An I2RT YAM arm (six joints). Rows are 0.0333 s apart.
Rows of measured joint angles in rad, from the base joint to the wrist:
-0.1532 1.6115 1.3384 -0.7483 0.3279 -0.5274
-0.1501 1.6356 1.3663 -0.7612 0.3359 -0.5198
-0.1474 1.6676 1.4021 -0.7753 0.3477 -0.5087
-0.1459 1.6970 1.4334 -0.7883 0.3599 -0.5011
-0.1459 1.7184 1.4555 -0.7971 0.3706 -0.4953
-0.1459 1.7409 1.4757 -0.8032 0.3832 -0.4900
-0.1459 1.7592 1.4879 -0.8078 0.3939 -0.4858
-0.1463 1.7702 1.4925 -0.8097 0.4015 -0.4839
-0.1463 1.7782 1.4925 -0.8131 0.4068 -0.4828
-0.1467 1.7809 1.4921 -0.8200 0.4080 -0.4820
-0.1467 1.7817 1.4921 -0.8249 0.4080 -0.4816
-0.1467 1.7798 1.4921 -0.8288 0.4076 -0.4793
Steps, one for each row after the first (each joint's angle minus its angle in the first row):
0.0031 0.0241 0.0279 -0.0129 0.0080 0.0076
0.0058 0.0561 0.0637 -0.0270 0.0198 0.0187
0.0073 0.0855 0.0950 -0.0400 0.0320 0.0263
0.0073 0.1069 0.1171 -0.0488 0.0427 0.0321
0.0073 0.1294 0.1373 -0.0549 0.0553 0.0374
0.0073 0.1477 0.1495 -0.0595 0.0660 0.0416
0.0069 0.1587 0.1541 -0.0614 0.0736 0.0435
0.0069 0.1667 0.1541 -0.0648 0.0789 0.0446
0.0065 0.1694 0.1537 -0.0717 0.0801 0.0454
0.0065 0.1702 0.1537 -0.0766 0.0801 0.0458
0.0065 0.1683 0.1537 -0.0805 0.0797 0.0481

